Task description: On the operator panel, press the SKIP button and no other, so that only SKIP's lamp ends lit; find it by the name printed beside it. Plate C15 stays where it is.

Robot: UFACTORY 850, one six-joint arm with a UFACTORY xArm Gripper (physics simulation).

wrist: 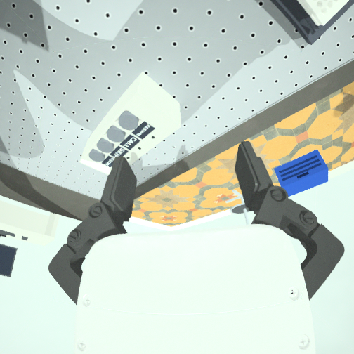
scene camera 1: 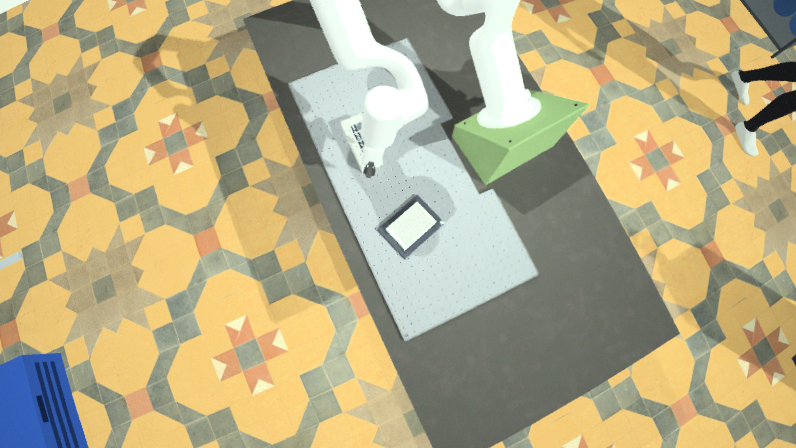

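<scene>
The white operator panel (scene camera 1: 354, 151) (wrist: 162, 107) stands on the perforated board, partly hidden by the arm in the scene view. In the wrist view it has a row of grey round buttons with dark labels beside them. CALL and SKIP are legible. The SKIP button (wrist: 105, 144) lies beyond CALL's, towards the far end. No lamp looks lit. My gripper (scene camera 1: 368, 169) (wrist: 182, 161) is open and empty above the board, by the panel's near end in the scene view. In the wrist view its left finger covers part of the labels' far end.
A white plate (scene camera 1: 412, 225) (wrist: 327, 10) sits in a dark holder; its name is not legible. The grey perforated board (scene camera 1: 456, 289) (wrist: 210, 30) lies on a dark table (scene camera 1: 557, 345). A green base (scene camera 1: 518, 139) carries the arm. A blue box (scene camera 1: 27, 400) (wrist: 307, 180) stands off the table.
</scene>
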